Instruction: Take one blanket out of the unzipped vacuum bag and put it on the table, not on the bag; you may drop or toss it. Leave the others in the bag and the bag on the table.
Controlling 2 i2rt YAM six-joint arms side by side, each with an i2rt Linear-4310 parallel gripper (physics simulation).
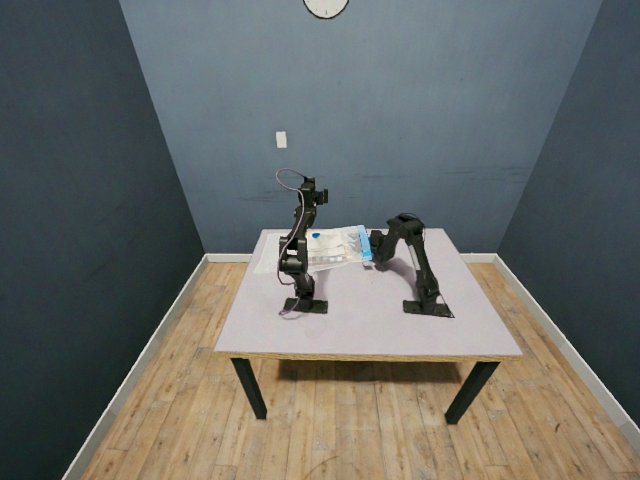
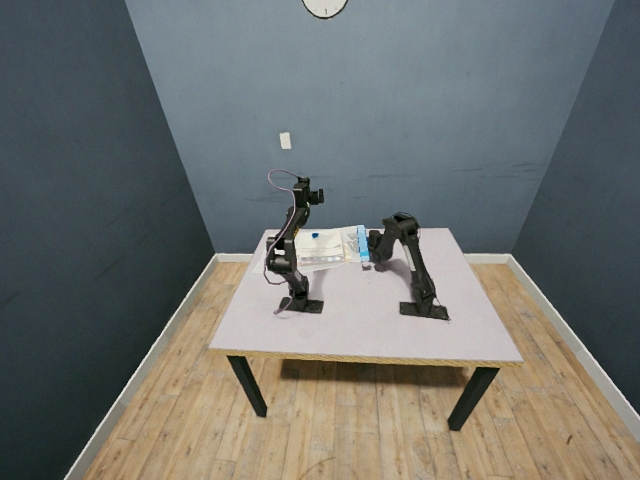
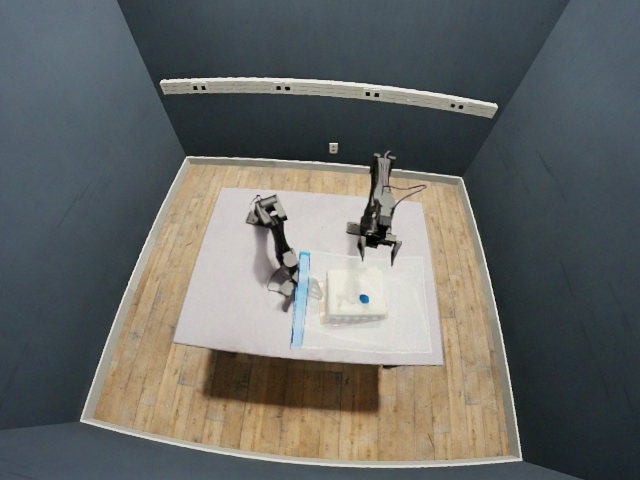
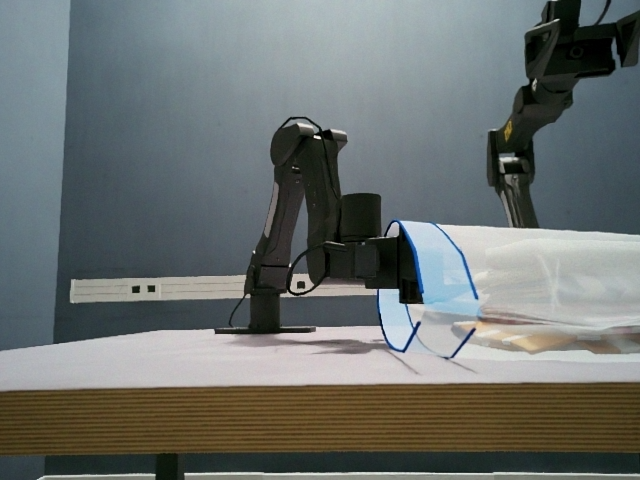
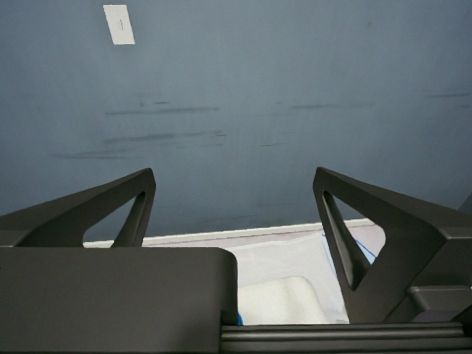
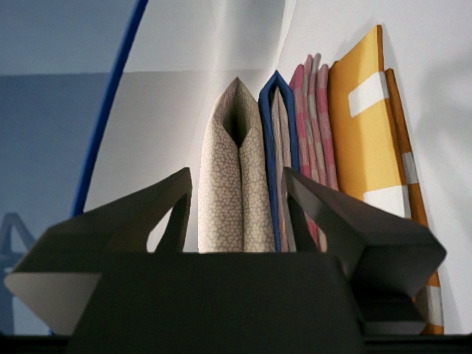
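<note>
The clear vacuum bag [image 3: 413,322] lies on the table with its blue-edged mouth [image 3: 299,315] [image 4: 439,253] open towards the right arm. The folded blankets are stacked inside: a thick cream pebble-patterned one [image 3: 355,289] [image 6: 220,200] on top, then a blue-edged one [image 6: 269,130], a pink checked one [image 6: 325,130] and a yellow-and-white one [image 6: 357,135] at the bottom. My right gripper [image 6: 236,176] [image 3: 314,288] is partly open just inside the mouth, facing the cream and blue-edged folds, with no blanket gripped. My left gripper [image 5: 234,176] [image 3: 377,261] is wide open and empty, high above the table.
A blue valve [image 3: 364,298] sits on the bag's top above the blankets. The lilac table [image 3: 227,304] bears both arm bases [image 1: 306,305] [image 1: 428,308]. Its edge [image 4: 258,418] runs close along the bag's side. A wall stands beyond the table.
</note>
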